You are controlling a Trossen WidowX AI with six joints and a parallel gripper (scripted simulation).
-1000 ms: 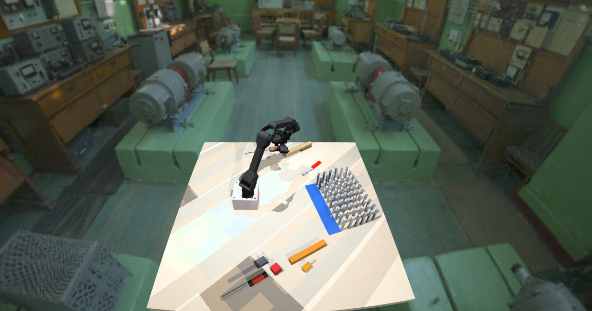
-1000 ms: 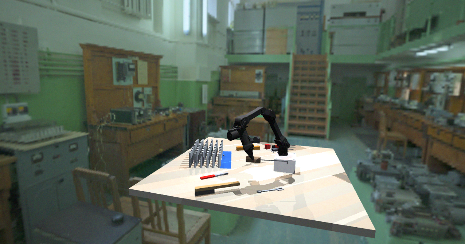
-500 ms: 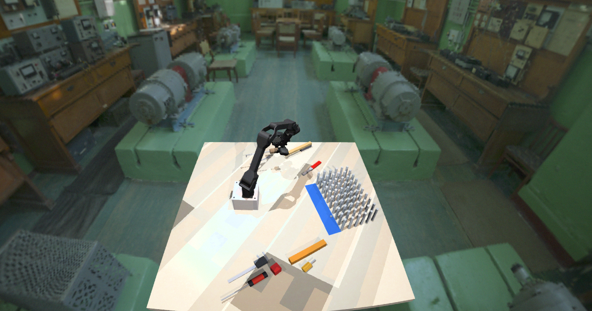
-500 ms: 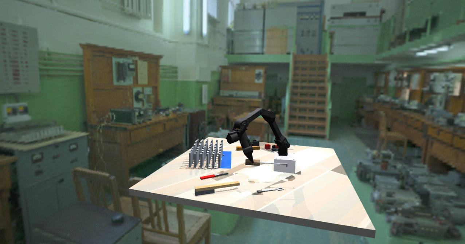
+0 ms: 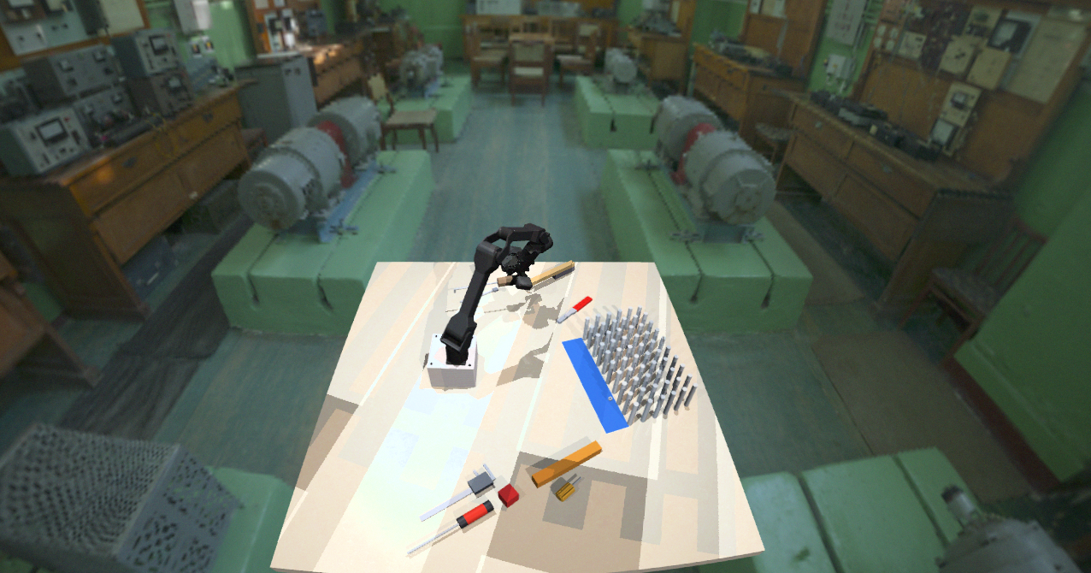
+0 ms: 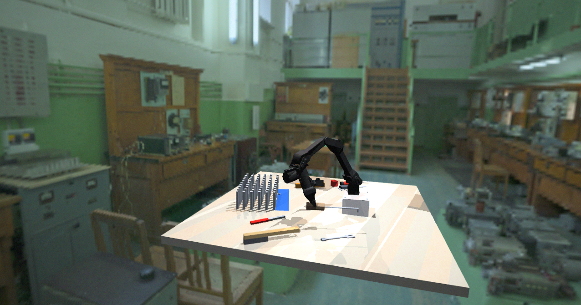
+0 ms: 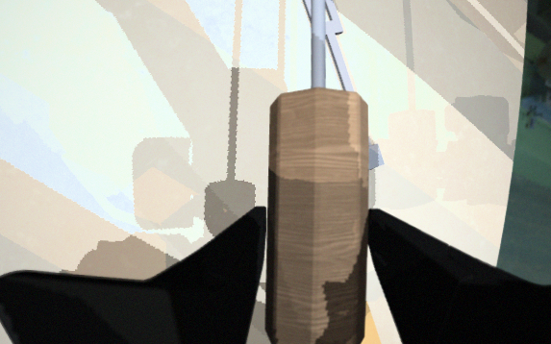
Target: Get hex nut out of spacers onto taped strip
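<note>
My gripper tip is 12 cm past the grey wrench, 12 cm above it and 5 cm to the right of it. Also, from my gripper tip: red block (80 cm to the right, 10 cm below, 1 cm ahead); blue taped strip (39 cm to the right, 29 cm ahead, 12 cm below); orange bar (70 cm to the right, 18 cm ahead, 11 cm below).
</note>
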